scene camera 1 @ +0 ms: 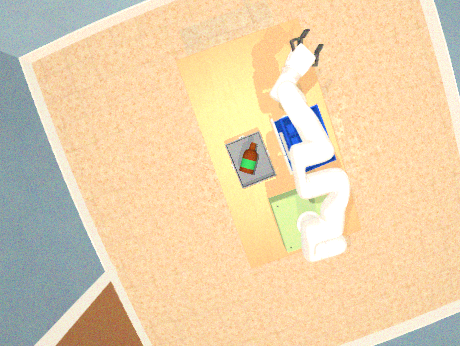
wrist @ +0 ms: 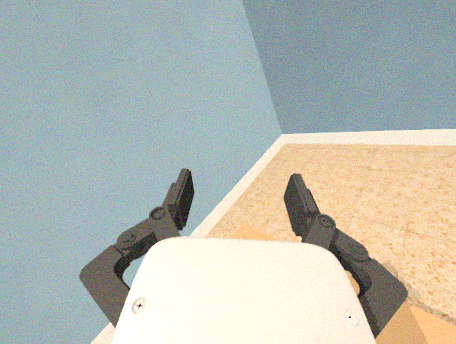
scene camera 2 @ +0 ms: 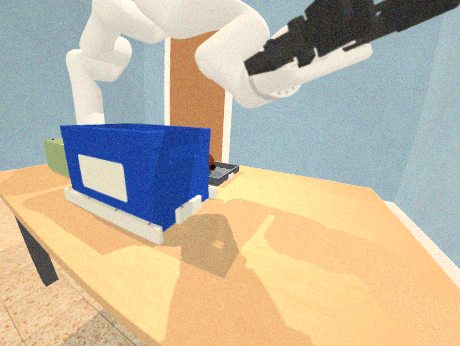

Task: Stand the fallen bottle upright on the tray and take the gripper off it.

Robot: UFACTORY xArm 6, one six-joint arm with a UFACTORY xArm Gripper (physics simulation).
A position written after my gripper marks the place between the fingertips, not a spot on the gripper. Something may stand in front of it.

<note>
In view: my gripper (scene camera 1: 314,37).
My gripper also shows in the wrist view (wrist: 239,182).
</note>
